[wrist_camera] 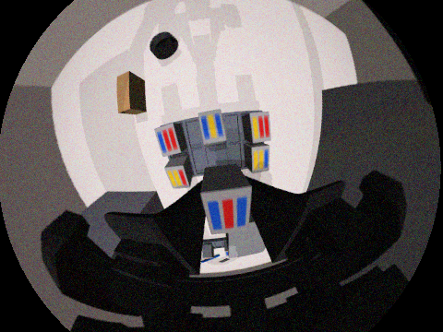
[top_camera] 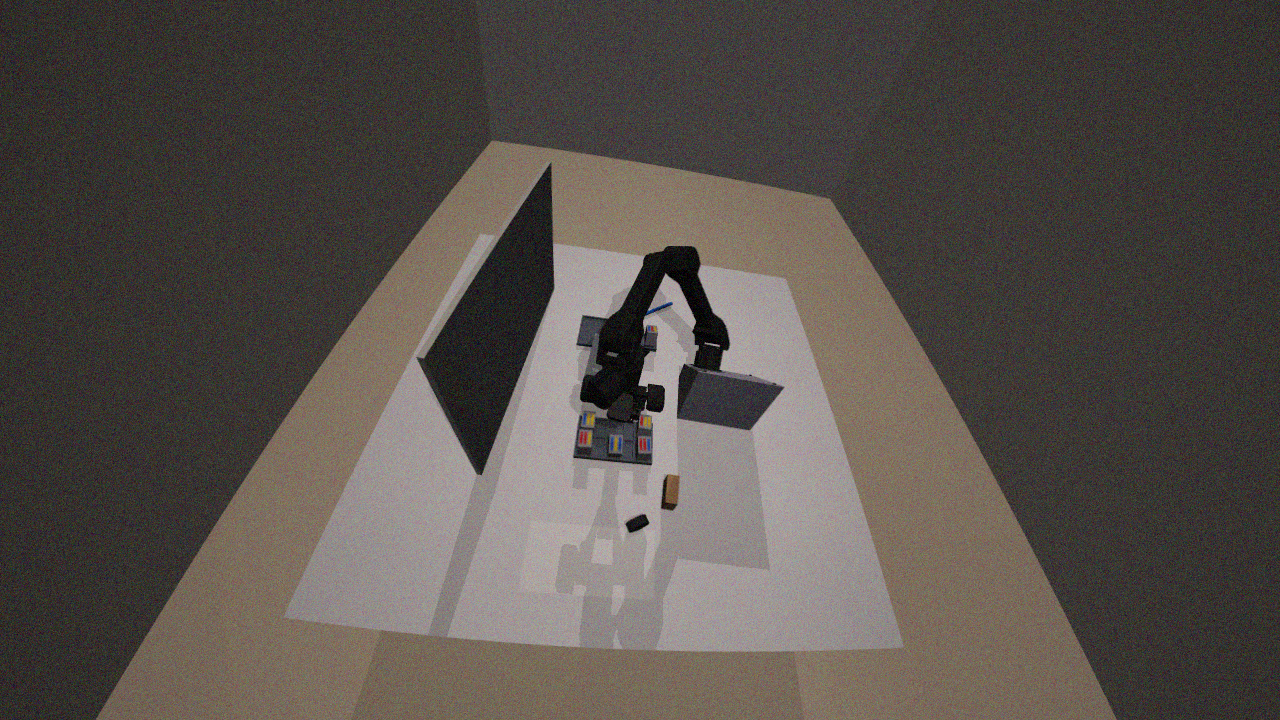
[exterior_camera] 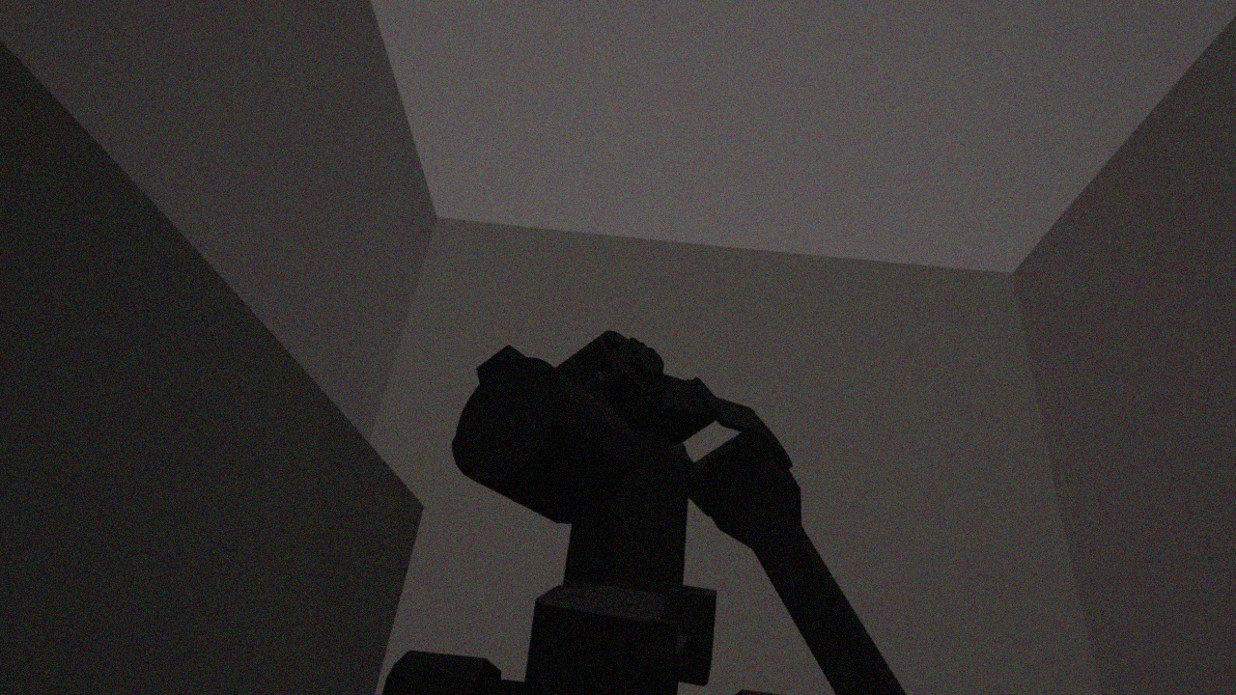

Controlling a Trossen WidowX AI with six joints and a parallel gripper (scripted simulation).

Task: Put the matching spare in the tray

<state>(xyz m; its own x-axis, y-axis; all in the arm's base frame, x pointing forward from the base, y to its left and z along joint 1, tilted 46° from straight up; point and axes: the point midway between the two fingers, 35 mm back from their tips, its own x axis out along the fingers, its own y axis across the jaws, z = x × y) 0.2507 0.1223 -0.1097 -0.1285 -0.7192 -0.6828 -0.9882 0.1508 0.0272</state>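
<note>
Now: gripper tip 36 cm to the left of the flat tray, 12 cm above it and 8 cm short of it. Round my gripper tip: grey spare: 2 cm above, 1 cm to the right; then grey mounted unit: 18 cm to the right, 7 cm below, 3 cm ahead; then brown block: 16 cm to the left, 14 cm behind, 9 cm below.
</note>
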